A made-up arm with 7 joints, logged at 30 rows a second.
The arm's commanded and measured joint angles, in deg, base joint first. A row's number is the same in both.
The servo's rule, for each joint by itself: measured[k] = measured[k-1] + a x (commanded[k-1-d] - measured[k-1]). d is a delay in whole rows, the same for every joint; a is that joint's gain. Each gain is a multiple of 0.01, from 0.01 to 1. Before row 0 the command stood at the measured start. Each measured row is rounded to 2 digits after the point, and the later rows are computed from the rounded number. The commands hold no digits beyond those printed.
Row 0, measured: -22.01, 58.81, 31.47, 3.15, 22.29, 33.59, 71.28
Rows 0 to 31, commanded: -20.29, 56.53, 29.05, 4.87, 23.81, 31.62, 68.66; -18.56, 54.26, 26.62, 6.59, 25.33, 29.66, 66.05; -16.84, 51.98, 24.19, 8.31, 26.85, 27.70, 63.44; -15.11, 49.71, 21.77, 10.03, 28.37, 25.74, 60.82; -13.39, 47.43, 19.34, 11.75, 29.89, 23.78, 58.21; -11.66, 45.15, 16.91, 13.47, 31.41, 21.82, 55.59; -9.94, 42.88, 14.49, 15.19, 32.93, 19.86, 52.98; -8.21, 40.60, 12.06, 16.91, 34.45, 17.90, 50.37; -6.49, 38.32, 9.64, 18.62, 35.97, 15.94, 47.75; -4.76, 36.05, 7.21, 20.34, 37.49, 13.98, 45.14; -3.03, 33.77, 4.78, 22.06, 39.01, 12.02, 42.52; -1.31, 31.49, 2.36, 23.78, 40.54, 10.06, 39.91; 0.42, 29.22, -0.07, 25.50, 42.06, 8.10, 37.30; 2.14, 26.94, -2.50, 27.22, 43.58, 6.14, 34.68; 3.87, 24.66, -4.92, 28.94, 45.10, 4.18, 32.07; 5.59, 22.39, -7.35, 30.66, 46.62, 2.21, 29.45; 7.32, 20.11, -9.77, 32.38, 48.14, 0.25, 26.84; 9.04, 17.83, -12.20, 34.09, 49.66, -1.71, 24.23; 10.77, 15.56, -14.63, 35.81, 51.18, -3.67, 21.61; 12.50, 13.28, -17.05, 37.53, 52.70, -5.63, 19.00; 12.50, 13.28, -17.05, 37.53, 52.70, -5.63, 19.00; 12.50, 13.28, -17.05, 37.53, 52.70, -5.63, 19.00; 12.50, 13.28, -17.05, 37.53, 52.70, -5.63, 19.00; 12.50, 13.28, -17.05, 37.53, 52.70, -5.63, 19.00; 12.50, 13.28, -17.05, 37.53, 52.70, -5.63, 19.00; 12.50, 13.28, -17.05, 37.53, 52.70, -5.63, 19.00; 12.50, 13.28, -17.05, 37.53, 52.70, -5.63, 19.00; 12.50, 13.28, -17.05, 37.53, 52.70, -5.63, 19.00; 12.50, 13.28, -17.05, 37.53, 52.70, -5.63, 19.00; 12.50, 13.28, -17.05, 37.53, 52.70, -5.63, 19.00; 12.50, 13.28, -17.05, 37.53, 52.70, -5.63, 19.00; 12.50, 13.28, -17.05, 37.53, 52.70, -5.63, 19.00
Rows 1 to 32, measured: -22.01, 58.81, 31.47, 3.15, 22.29, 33.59, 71.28; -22.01, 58.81, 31.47, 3.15, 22.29, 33.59, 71.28; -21.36, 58.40, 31.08, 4.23, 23.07, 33.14, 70.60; -20.30, 57.65, 30.37, 5.72, 24.22, 32.34, 69.42; -18.99, 56.63, 29.38, 7.35, 25.56, 31.27, 67.87; -17.52, 55.38, 28.16, 9.04, 26.99, 30.00, 66.04; -15.95, 53.95, 26.75, 10.75, 28.47, 28.57, 64.00; -14.32, 52.37, 25.18, 12.46, 29.97, 27.02, 61.81; -12.66, 50.66, 23.47, 14.18, 31.48, 25.37, 59.51; -10.97, 48.85, 21.64, 15.90, 32.99, 23.65, 57.13; -9.27, 46.95, 19.72, 17.61, 34.51, 21.88, 54.69; -7.56, 44.99, 17.72, 19.33, 36.03, 20.06, 52.21; -5.84, 42.97, 15.65, 21.05, 37.55, 18.21, 49.69; -4.12, 40.90, 13.52, 22.77, 39.07, 16.34, 47.15; -2.39, 38.80, 11.35, 24.49, 40.59, 14.44, 44.59; -0.67, 36.67, 9.13, 26.21, 42.11, 12.53, 42.01; 1.06, 34.51, 6.88, 27.93, 43.63, 10.61, 39.43; 2.78, 32.33, 4.60, 29.65, 45.15, 8.68, 36.84; 4.51, 30.13, 2.30, 31.37, 46.67, 6.74, 34.24; 6.23, 27.92, -0.02, 33.08, 48.19, 4.80, 31.64; 7.96, 25.70, -2.36, 34.80, 49.71, 2.85, 29.03; 9.69, 23.46, -4.71, 36.52, 51.23, 0.90, 26.42; 10.76, 21.63, -6.68, 37.16, 51.98, -0.60, 24.49; 11.42, 20.13, -8.34, 37.39, 52.35, -1.76, 23.06; 11.83, 18.90, -9.73, 37.48, 52.53, -2.65, 22.00; 12.08, 17.89, -10.90, 37.51, 52.62, -3.34, 21.22; 12.24, 17.06, -11.88, 37.52, 52.66, -3.87, 20.64; 12.34, 16.38, -12.71, 37.53, 52.68, -4.27, 20.21; 12.40, 15.82, -13.40, 37.53, 52.69, -4.58, 19.90; 12.44, 15.36, -13.98, 37.53, 52.70, -4.82, 19.67; 12.46, 14.99, -14.47, 37.53, 52.70, -5.01, 19.50; 12.48, 14.68, -14.88, 37.53, 52.70, -5.15, 19.37
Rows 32 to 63, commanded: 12.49, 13.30, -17.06, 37.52, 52.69, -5.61, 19.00; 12.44, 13.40, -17.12, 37.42, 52.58, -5.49, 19.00; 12.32, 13.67, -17.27, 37.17, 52.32, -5.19, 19.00; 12.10, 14.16, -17.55, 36.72, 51.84, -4.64, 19.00; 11.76, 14.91, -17.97, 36.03, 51.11, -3.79, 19.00; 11.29, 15.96, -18.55, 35.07, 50.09, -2.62, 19.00; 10.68, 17.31, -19.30, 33.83, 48.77, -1.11, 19.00; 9.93, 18.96, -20.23, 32.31, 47.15, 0.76, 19.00; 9.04, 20.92, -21.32, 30.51, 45.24, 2.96, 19.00; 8.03, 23.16, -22.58, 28.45, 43.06, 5.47, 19.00; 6.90, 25.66, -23.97, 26.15, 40.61, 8.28, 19.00; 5.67, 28.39, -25.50, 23.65, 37.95, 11.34, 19.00; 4.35, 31.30, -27.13, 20.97, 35.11, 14.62, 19.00; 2.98, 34.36, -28.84, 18.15, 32.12, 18.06, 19.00; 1.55, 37.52, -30.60, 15.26, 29.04, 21.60, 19.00; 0.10, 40.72, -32.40, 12.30, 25.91, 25.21, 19.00; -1.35, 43.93, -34.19, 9.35, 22.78, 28.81, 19.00; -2.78, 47.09, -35.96, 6.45, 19.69, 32.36, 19.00; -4.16, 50.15, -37.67, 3.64, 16.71, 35.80, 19.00; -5.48, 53.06, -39.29, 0.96, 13.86, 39.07, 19.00; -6.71, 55.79, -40.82, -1.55, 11.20, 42.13, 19.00; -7.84, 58.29, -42.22, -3.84, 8.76, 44.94, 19.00; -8.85, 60.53, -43.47, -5.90, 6.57, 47.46, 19.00; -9.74, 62.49, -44.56, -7.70, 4.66, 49.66, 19.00; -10.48, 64.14, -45.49, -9.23, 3.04, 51.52, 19.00; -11.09, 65.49, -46.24, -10.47, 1.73, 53.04, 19.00; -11.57, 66.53, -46.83, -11.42, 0.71, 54.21, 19.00; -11.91, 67.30, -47.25, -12.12, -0.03, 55.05, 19.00; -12.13, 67.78, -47.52, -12.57, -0.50, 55.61, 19.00; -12.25, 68.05, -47.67, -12.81, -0.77, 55.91, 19.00; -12.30, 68.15, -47.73, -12.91, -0.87, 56.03, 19.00; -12.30, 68.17, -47.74, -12.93, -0.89, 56.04, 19.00
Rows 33 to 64, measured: 12.49, 14.43, -15.23, 37.53, 52.70, -5.26, 19.27; 12.49, 14.22, -15.52, 37.53, 52.70, -5.35, 19.20; 12.49, 14.05, -15.77, 37.52, 52.69, -5.41, 19.15; 12.47, 13.93, -15.99, 37.46, 52.63, -5.43, 19.11; 12.41, 13.88, -16.19, 37.28, 52.47, -5.37, 19.08; 12.29, 13.93, -16.41, 36.93, 52.15, -5.20, 19.06; 12.09, 14.11, -16.66, 36.36, 51.62, -4.88, 19.04; 11.79, 14.44, -16.96, 35.55, 50.84, -4.36, 19.03; 11.37, 14.96, -17.33, 34.47, 49.78, -3.61, 19.02; 10.82, 15.68, -17.79, 33.11, 48.44, -2.60, 19.01; 10.14, 16.62, -18.35, 31.47, 46.81, -1.32, 19.01; 9.34, 17.80, -19.03, 29.57, 44.90, 0.24, 19.01; 8.41, 19.21, -19.82, 27.42, 42.71, 2.09, 19.01; 7.37, 20.86, -20.73, 25.04, 40.28, 4.22, 19.01; 6.22, 22.74, -21.75, 22.48, 37.64, 6.61, 19.01; 4.99, 24.83, -22.88, 19.75, 34.82, 9.24, 19.01; 3.68, 27.11, -24.12, 16.92, 31.87, 12.08, 19.01; 2.32, 29.56, -25.44, 14.01, 28.83, 15.10, 19.01; 0.93, 32.15, -26.84, 11.07, 25.74, 18.25, 19.01; -0.48, 34.84, -28.30, 8.16, 22.65, 21.50, 19.01; -1.88, 37.60, -29.80, 5.31, 19.62, 24.79, 19.01; -3.25, 40.38, -31.32, 2.57, 16.68, 28.07, 19.01; -4.56, 43.15, -32.84, -0.03, 13.89, 31.30, 19.01; -5.81, 45.88, -34.34, -2.43, 11.27, 34.44, 19.01; -6.97, 48.52, -35.80, -4.62, 8.87, 37.43, 19.01; -8.02, 51.03, -37.20, -6.56, 6.72, 40.24, 19.01; -8.95, 53.39, -38.53, -8.24, 4.84, 42.83, 19.01; -9.76, 55.57, -39.76, -9.64, 3.25, 45.18, 19.01; -10.45, 57.54, -40.89, -10.76, 1.95, 47.26, 19.01; -11.00, 59.30, -41.91, -11.62, 0.94, 49.05, 19.01; -11.43, 60.83, -42.81, -12.22, 0.21, 50.56, 19.01; -11.74, 62.13, -43.59, -12.59, -0.29, 51.79, 19.01
